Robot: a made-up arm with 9 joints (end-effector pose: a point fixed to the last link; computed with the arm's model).
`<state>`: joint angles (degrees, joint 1 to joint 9).
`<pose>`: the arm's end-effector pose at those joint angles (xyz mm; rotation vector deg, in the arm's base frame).
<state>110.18 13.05 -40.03 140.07 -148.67 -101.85 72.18 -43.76 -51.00</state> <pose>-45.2 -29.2 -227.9 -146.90 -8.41 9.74</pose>
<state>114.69 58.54 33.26 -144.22 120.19 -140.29 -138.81 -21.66 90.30</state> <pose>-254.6 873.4 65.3 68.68 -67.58 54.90</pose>
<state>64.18 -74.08 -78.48 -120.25 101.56 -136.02 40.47 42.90 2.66</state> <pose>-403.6 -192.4 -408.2 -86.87 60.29 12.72</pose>
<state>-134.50 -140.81 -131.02 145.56 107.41 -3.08 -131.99 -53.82 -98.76</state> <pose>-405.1 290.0 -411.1 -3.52 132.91 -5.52</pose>
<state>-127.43 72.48 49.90 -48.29 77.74 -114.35 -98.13 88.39 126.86</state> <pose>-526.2 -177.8 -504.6 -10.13 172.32 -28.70</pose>
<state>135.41 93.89 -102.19 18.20 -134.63 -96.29 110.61 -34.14 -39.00</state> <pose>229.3 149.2 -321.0 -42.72 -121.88 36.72</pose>
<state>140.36 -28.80 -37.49 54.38 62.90 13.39 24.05 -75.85 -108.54</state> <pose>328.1 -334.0 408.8 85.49 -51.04 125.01</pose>
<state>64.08 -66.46 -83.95 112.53 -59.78 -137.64 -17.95 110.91 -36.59</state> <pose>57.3 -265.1 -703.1 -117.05 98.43 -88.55</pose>
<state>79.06 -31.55 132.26 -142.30 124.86 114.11 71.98 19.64 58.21</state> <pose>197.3 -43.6 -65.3 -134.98 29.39 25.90</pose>
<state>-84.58 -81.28 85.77 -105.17 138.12 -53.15 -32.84 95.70 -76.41</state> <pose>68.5 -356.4 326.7 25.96 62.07 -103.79</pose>
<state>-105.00 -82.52 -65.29 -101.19 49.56 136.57 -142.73 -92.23 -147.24</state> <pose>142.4 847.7 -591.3 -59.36 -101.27 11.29</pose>
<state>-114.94 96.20 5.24 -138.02 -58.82 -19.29 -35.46 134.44 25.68</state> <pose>-280.4 21.9 -518.4 -12.45 104.27 -115.40</pose>
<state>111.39 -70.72 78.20 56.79 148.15 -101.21 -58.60 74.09 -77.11</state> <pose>190.6 480.2 307.7 34.68 50.43 -104.01</pose>
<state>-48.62 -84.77 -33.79 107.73 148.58 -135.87 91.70 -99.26 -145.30</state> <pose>-110.6 -452.5 -263.6 9.79 18.53 -82.56</pose>
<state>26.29 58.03 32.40 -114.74 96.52 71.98 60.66 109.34 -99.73</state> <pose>346.9 385.7 -84.7 -35.38 -14.75 27.25</pose>
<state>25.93 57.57 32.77 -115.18 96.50 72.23 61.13 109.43 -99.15</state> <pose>348.7 381.5 -82.8 -35.44 -14.50 26.48</pose>
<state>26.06 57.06 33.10 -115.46 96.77 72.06 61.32 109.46 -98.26</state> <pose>345.5 379.7 -81.1 -35.47 -13.98 26.57</pose>
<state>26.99 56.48 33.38 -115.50 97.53 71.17 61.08 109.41 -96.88</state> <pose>334.5 381.6 -80.1 -35.50 -13.02 28.13</pose>
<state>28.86 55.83 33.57 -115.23 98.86 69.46 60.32 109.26 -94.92</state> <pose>314.1 387.3 -79.9 -35.67 -11.57 31.36</pose>
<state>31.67 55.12 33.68 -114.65 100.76 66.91 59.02 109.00 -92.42</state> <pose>284.8 395.7 -80.7 -36.23 -9.59 36.28</pose>
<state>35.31 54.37 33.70 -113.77 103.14 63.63 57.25 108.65 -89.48</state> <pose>247.8 405.1 -82.9 -37.51 -7.20 42.57</pose>
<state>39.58 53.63 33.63 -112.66 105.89 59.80 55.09 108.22 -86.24</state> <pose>205.6 413.4 -86.4 -39.76 -4.53 49.78</pose>
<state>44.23 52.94 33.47 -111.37 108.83 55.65 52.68 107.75 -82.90</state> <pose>161.1 419.6 -91.2 -43.13 -1.82 57.27</pose>
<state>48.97 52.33 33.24 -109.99 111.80 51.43 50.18 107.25 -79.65</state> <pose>117.1 423.0 -97.0 -47.53 0.65 64.44</pose>
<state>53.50 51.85 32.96 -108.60 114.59 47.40 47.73 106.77 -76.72</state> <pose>76.3 424.2 -103.6 -52.57 2.70 70.73</pose>
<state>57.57 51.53 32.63 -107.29 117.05 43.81 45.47 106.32 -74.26</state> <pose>40.6 423.6 -110.3 -57.71 4.22 75.85</pose>
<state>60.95 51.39 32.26 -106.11 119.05 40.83 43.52 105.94 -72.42</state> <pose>11.5 422.6 -116.9 -62.37 5.21 79.67</pose>
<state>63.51 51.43 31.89 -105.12 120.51 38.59 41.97 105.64 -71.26</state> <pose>-10.3 422.1 -122.9 -66.05 5.79 82.32</pose>
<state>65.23 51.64 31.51 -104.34 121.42 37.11 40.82 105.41 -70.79</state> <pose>-24.9 422.6 -127.9 -68.46 6.09 84.03</pose>
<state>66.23 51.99 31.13 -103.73 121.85 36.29 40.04 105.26 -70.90</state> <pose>-33.6 424.6 -132.1 -69.68 6.20 85.06</pose>
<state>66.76 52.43 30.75 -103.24 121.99 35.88 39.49 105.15 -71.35</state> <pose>-38.4 427.3 -135.7 -70.14 6.24 85.69</pose>
